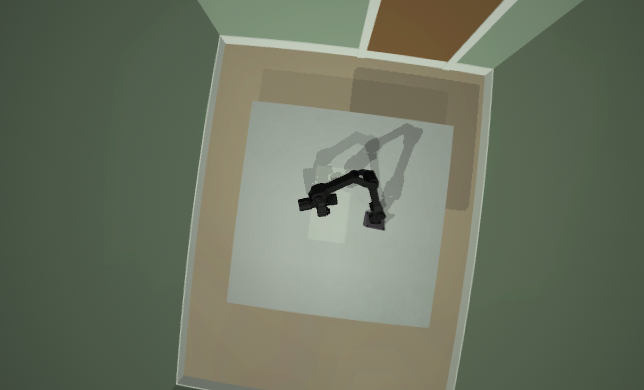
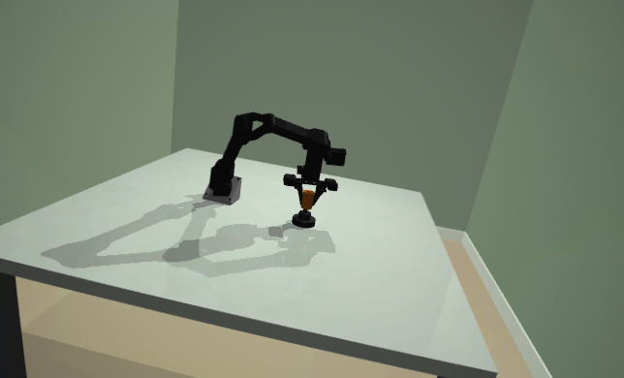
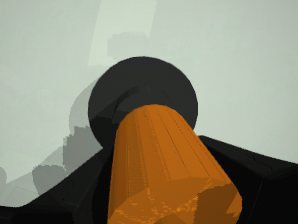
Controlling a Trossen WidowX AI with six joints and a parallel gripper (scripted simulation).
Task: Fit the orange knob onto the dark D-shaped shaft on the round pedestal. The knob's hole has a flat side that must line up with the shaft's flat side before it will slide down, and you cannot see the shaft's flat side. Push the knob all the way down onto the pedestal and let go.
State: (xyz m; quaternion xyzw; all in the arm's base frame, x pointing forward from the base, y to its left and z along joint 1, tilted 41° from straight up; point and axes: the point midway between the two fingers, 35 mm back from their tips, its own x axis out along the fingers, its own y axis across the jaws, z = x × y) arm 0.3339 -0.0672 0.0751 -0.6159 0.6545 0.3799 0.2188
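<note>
The orange knob is 20 mm above my gripper tip. The rest, counted from my gripper tip: round dark pedestal: 40 mm below.
</note>
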